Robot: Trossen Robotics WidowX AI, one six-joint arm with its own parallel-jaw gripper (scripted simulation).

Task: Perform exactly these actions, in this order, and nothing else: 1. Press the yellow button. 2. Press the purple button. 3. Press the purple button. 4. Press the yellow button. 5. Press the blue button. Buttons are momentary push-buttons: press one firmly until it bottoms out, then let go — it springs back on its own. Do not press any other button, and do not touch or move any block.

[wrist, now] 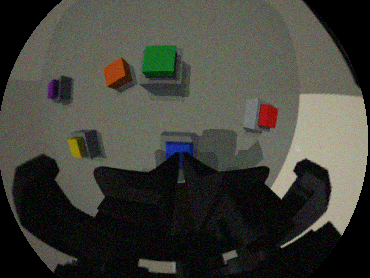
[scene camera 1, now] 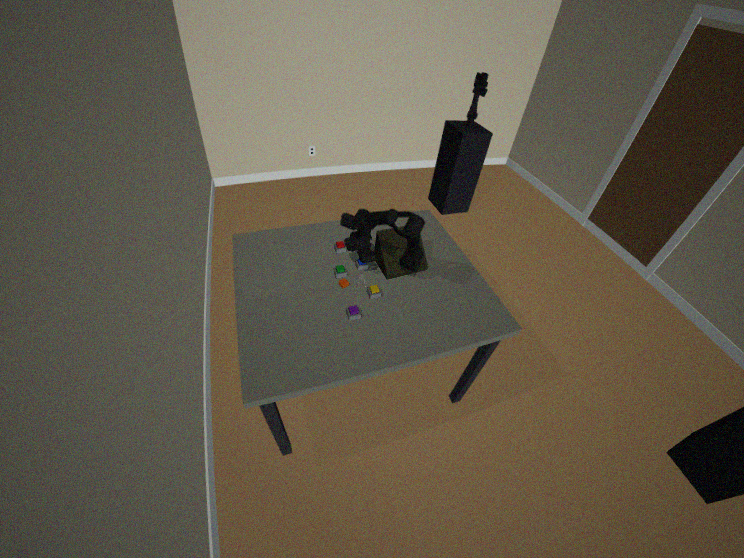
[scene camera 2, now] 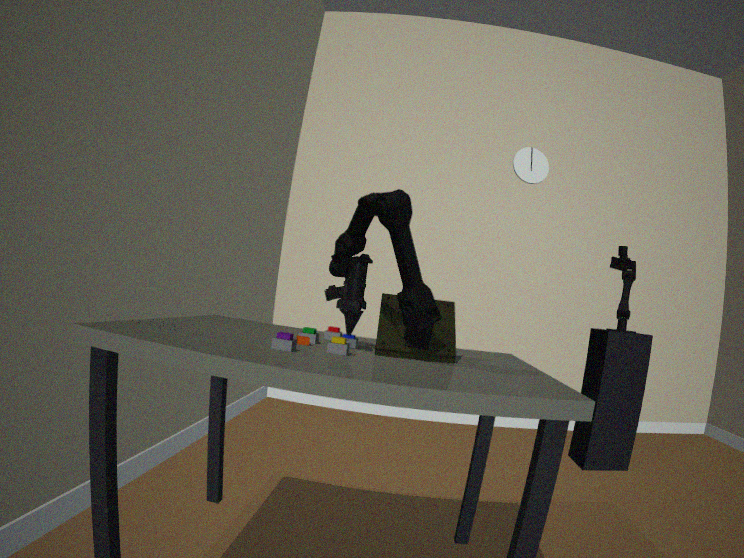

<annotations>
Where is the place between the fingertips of my gripper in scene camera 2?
348,334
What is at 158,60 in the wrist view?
A green button.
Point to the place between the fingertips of my gripper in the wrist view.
180,155
</annotations>
